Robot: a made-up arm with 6 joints. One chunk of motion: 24 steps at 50 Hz.
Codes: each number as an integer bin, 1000 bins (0 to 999) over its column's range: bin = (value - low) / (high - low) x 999, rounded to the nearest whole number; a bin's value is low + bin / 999 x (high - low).
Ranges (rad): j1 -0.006..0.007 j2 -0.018..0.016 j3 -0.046..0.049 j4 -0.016..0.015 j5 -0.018..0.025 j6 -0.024..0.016
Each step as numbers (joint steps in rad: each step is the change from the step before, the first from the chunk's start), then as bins.
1 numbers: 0.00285 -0.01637 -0.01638 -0.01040 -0.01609 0.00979
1 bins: 680 48 311 180 44 844
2 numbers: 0.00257 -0.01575 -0.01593 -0.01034 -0.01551 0.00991
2 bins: 659 66 316 182 58 847
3 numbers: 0.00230 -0.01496 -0.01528 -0.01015 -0.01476 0.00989
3 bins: 638 89 323 189 75 846
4 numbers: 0.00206 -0.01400 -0.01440 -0.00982 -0.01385 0.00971
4 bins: 619 118 332 199 96 842
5 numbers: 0.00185 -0.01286 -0.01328 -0.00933 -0.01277 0.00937
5 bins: 603 151 344 215 122 833
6 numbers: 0.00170 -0.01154 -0.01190 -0.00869 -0.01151 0.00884
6 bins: 592 190 359 236 151 820
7 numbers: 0.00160 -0.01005 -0.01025 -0.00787 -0.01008 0.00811
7 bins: 584 234 376 262 184 802
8 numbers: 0.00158 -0.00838 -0.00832 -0.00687 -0.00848 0.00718
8 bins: 582 283 396 294 221 779
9 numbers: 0.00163 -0.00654 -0.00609 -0.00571 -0.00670 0.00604
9 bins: 586 337 420 332 263 750
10 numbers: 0.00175 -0.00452 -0.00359 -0.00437 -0.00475 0.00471
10 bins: 596 396 446 375 308 717
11 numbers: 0.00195 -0.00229 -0.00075 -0.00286 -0.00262 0.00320
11 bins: 611 462 476 423 357 679
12 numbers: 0.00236 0.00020 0.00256 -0.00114 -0.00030 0.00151
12 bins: 642 535 511 479 411 637
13 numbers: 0.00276 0.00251 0.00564 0.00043 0.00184 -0.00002
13 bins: 673 603 543 529 461 599
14 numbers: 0.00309 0.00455 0.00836 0.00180 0.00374 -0.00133
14 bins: 699 663 572 574 505 566
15 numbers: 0.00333 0.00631 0.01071 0.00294 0.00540 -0.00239
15 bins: 717 714 596 610 544 540
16 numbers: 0.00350 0.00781 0.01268 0.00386 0.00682 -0.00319
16 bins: 730 758 617 640 577 520
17 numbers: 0.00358 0.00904 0.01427 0.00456 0.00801 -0.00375
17 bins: 736 794 634 663 604 506
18 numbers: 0.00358 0.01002 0.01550 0.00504 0.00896 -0.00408
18 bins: 736 823 647 678 626 498
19 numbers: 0.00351 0.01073 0.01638 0.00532 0.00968 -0.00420
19 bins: 731 844 656 687 643 495
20 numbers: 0.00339 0.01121 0.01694 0.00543 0.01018 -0.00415
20 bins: 722 858 662 691 655 496
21 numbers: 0.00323 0.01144 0.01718 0.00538 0.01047 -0.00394
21 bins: 709 865 664 689 661 501
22 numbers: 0.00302 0.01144 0.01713 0.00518 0.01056 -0.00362
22 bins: 693 865 664 683 664 509
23 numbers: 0.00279 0.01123 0.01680 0.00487 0.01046 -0.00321
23 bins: 675 859 660 673 661 519
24 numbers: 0.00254 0.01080 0.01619 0.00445 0.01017 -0.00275
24 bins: 656 846 654 659 654 531
